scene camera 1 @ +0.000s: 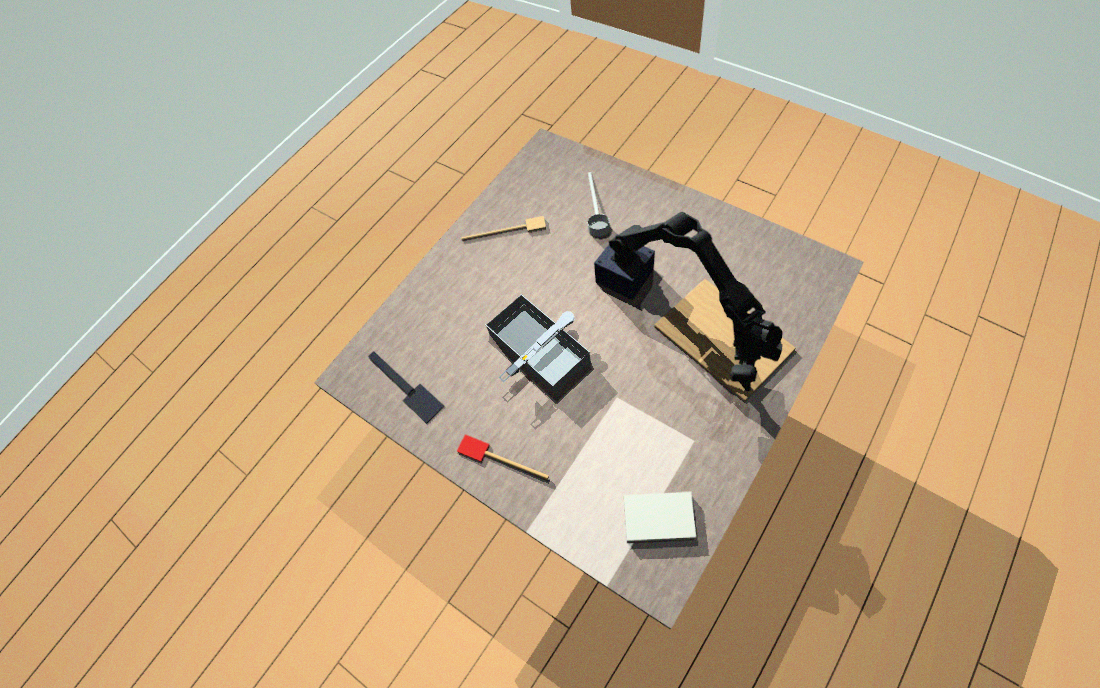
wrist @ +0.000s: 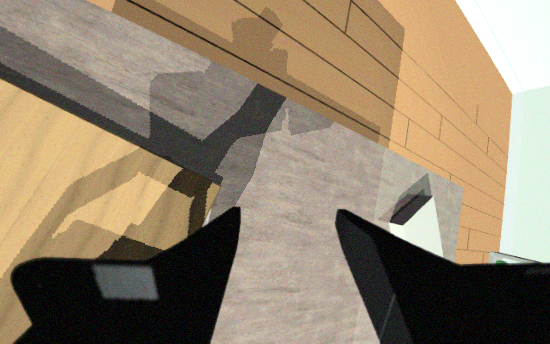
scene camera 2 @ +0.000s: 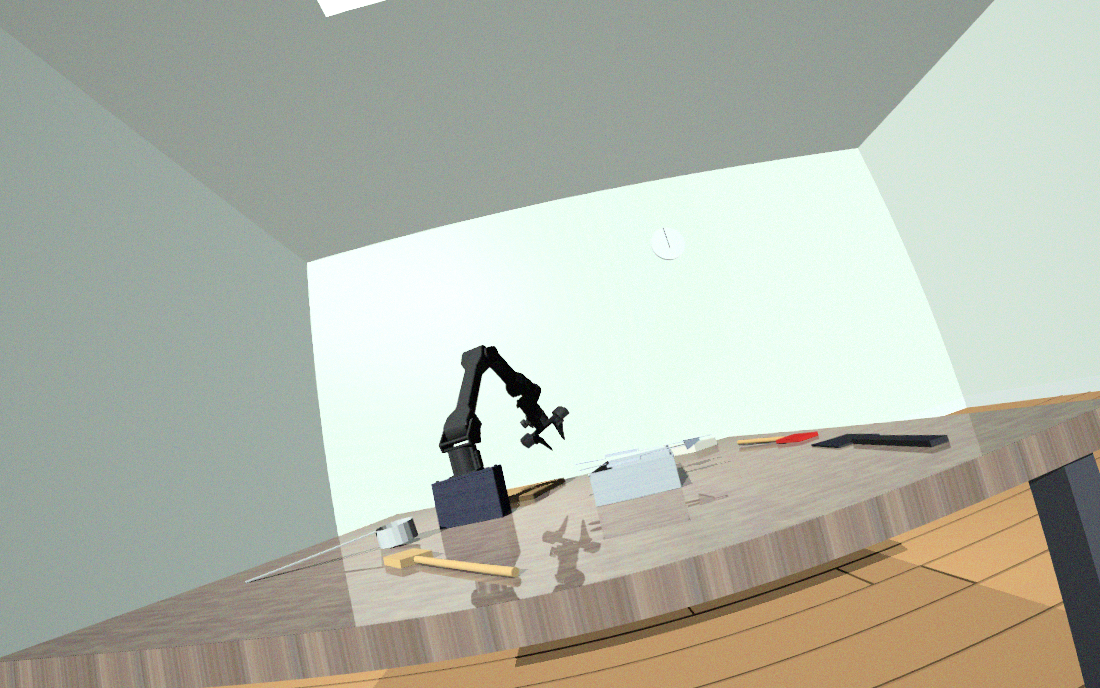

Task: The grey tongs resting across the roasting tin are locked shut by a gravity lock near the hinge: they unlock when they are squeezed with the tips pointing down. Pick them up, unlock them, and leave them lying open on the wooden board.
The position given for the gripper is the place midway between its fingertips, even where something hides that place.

In view: the gripper (scene camera 1: 749, 384), a pale block (scene camera 1: 667, 516), a black spatula (scene camera 2: 841, 441), a red spatula (scene camera 1: 472, 447) and a wooden board (scene camera 1: 698, 325).
The pale block shows as well in the wrist view (wrist: 418, 224). The black spatula is seen too in scene camera 1 (scene camera 1: 420, 400). The gripper is seen too in the wrist view (wrist: 288, 215) and in scene camera 2 (scene camera 2: 558, 445). The wrist view does not show the black spatula: it is out of frame. The wrist view misses the red spatula: it is out of frame.
